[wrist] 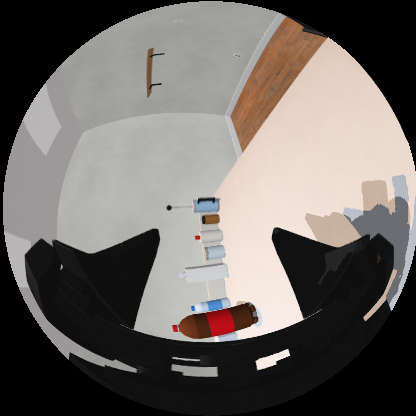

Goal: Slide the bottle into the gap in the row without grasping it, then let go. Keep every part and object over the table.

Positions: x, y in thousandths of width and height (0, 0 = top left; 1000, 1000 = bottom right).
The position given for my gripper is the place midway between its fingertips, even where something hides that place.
I see my gripper (523, 564), a brown bottle (511, 778) and a pale strip (520, 696).
